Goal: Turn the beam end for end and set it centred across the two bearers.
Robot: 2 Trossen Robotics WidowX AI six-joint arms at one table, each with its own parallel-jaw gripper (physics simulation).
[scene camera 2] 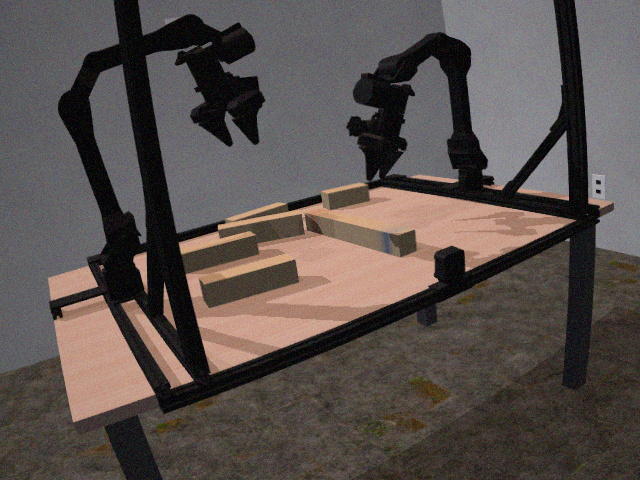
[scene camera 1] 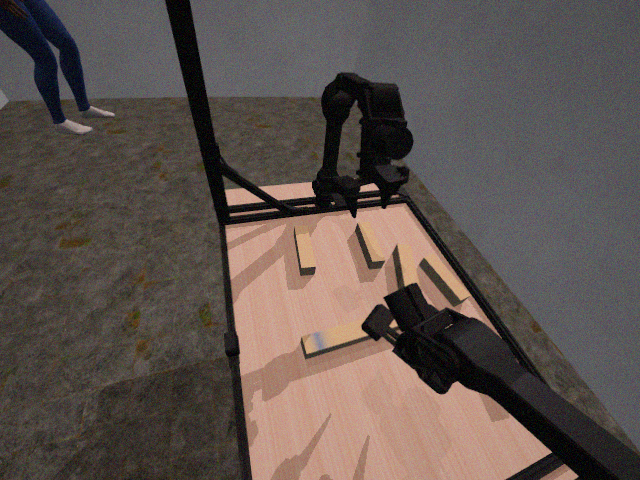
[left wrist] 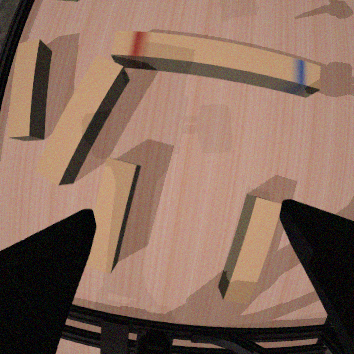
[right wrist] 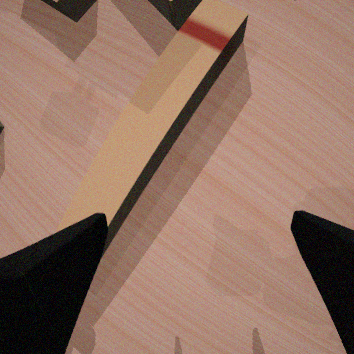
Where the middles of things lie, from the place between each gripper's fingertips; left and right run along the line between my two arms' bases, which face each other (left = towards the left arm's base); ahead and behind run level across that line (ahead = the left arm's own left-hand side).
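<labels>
My right hand is 90 mm above the beam [scene camera 2: 395, 240], 10 mm past it and 80 mm to the right of it. As for my left hand, the beam is 220 mm below it, 210 mm to the right of it and 40 mm behind it. Going by its middle, the beam is nearer to my right hand than to my left hand.
</labels>
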